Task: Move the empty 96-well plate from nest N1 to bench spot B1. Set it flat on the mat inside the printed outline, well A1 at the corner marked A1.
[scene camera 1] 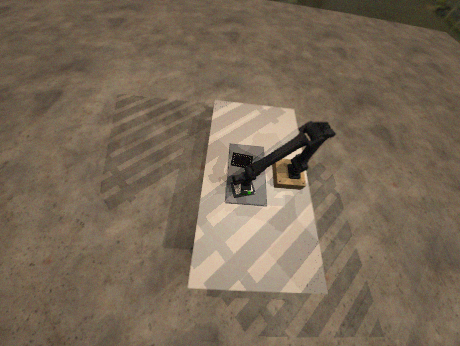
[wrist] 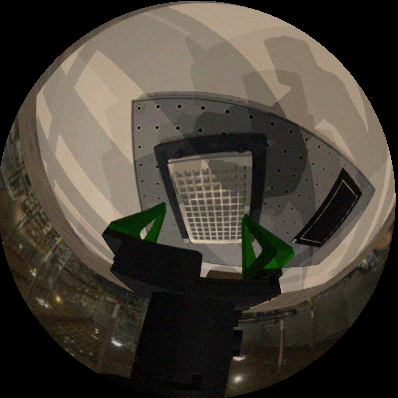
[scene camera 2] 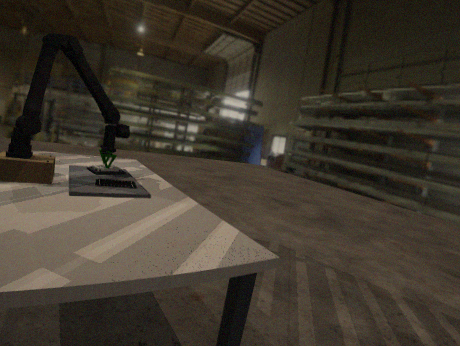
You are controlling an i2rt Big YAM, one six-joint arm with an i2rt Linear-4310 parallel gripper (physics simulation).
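Seen in the pictures: gripper, between the fingertips: (scene camera 1: pixel 243 188) (wrist: pixel 204 212) (scene camera 2: pixel 105 166); arm's base, origin of its link: (scene camera 1: pixel 293 171) (scene camera 2: pixel 19 156).
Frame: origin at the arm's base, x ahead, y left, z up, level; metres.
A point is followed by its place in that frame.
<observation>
The pale 96-well plate (wrist: pixel 212 200) {x 0.395, y 0.144, z -0.043 m} lies flat inside the dark frame of nest N1 (wrist: pixel 259 175) {x 0.429, y 0.097, z -0.057 m} (scene camera 2: pixel 95 171) {x 0.319, y 0.071, z -0.057 m}. In scene camera 1 the arm partly hides the plate (scene camera 1: pixel 238 190) {x 0.417, y 0.168, z -0.044 m}. The black mat (wrist: pixel 327 212) {x 0.397, y -0.075, z -0.067 m} (scene camera 1: pixel 242 159) {x 0.385, y -0.114, z -0.066 m} (scene camera 2: pixel 115 183) {x 0.385, y -0.112, z -0.067 m} with a thin white printed outline lies on the same grey board, beside the nest, with nothing on it. A small pale mark shows near one mat corner; its lettering is too small to read. My gripper (wrist: pixel 204 212) {x 0.378, y 0.151, z -0.041 m} (scene camera 2: pixel 107 166) {x 0.378, y 0.151, z -0.041 m} is open and empty. Its green fingers are spread above the plate, low over the nest.
The grey perforated board (wrist: pixel 172 117) {x 0.477, y 0.200, z -0.069 m} (scene camera 1: pixel 260 200) {x 0.251, y 0.224, z -0.068 m} (scene camera 2: pixel 80 188) {x 0.237, y -0.211, z -0.069 m} carries the nest and mat. It lies on the pale table (scene camera 1: pixel 260 250) {x 0.262, y 0.554, z -0.082 m} (scene camera 2: pixel 150 245) {x 0.370, y -0.674, z -0.082 m}, which has striped shadows. The arm (scene camera 1: pixel 280 156) {x 0.258, y 0.129, z 0.372 m} (scene camera 2: pixel 92 82) {x 0.258, y 0.079, z 0.352 m} rises from a wooden base (scene camera 1: pixel 283 183) {x 0.089, y 0.103, z -0.006 m} (scene camera 2: pixel 27 169) {x 0.044, y -0.110, z -0.030 m} beside the board.
</observation>
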